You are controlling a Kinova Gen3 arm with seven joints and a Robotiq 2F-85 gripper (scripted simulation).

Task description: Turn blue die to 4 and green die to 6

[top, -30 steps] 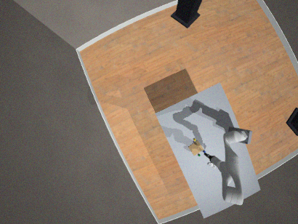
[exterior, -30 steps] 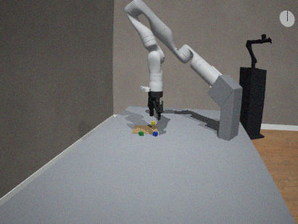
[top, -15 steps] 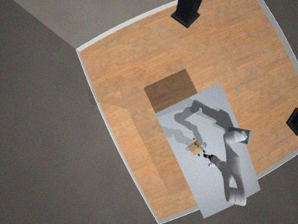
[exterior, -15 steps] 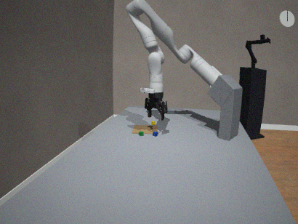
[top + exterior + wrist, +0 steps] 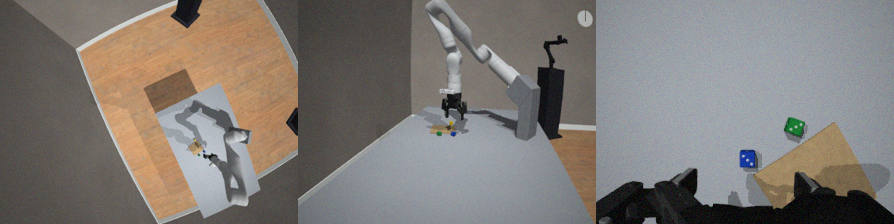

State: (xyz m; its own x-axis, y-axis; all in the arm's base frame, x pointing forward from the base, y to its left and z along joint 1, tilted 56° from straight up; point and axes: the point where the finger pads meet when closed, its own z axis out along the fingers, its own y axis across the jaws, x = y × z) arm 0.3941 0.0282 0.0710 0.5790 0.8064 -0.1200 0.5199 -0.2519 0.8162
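Right now my hand is 9 cm above the blue die. The rest, counted from my hand: green die: 9 cm below, 8 cm ahead, 2 cm to the right; then tan mat: 11 cm to the right, 10 cm below, 4 cm ahead; then yellow die: 19 cm to the right, 9 cm below, 3 cm behind.
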